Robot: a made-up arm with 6 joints.
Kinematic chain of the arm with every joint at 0, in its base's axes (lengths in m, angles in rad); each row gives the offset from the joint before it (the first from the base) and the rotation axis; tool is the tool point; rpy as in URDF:
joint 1: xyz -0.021 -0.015 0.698 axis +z
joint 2: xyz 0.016 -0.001 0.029 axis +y
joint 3: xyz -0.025 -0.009 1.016 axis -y
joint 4: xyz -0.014 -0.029 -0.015 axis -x
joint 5: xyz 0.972 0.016 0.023 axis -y
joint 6: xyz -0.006 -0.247 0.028 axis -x
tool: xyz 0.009 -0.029 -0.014 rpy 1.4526 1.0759 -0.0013
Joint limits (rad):
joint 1: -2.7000..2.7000
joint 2: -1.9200..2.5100
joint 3: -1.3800..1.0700
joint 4: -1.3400..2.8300
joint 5: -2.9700..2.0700
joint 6: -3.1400..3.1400
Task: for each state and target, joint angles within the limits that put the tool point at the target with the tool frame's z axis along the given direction. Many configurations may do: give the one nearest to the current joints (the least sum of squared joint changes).
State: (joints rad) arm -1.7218 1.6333 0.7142 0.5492 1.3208 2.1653
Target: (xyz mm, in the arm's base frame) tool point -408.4 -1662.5 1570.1 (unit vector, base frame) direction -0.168 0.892 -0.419
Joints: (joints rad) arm -1.6396 0.8663 0.9716 0.3534 2.0700 1.4112
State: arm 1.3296 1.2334 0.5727 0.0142 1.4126 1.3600
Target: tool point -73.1 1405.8 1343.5 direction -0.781 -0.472 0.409
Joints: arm 1.7678 0.5435 0.1239 0.3338 0.8686 2.3384
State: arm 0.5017 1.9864 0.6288 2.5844 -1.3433 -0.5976
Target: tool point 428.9 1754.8 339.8 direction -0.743 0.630 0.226
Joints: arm 1.2032 1.4230 0.7651 2.8263 -1.2692 0.0336
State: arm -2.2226 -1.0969 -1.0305 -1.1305 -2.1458 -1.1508
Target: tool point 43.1 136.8 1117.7 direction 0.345 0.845 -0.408
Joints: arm -2.7000 -1.5947 -0.9026 -1.3370 -2.3511 -1.5963
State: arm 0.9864 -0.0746 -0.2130 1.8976 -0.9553 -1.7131
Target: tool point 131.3 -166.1 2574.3 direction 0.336 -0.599 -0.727
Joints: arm 1.5747 -0.4252 0.6706 0.9650 -1.5090 -1.2617
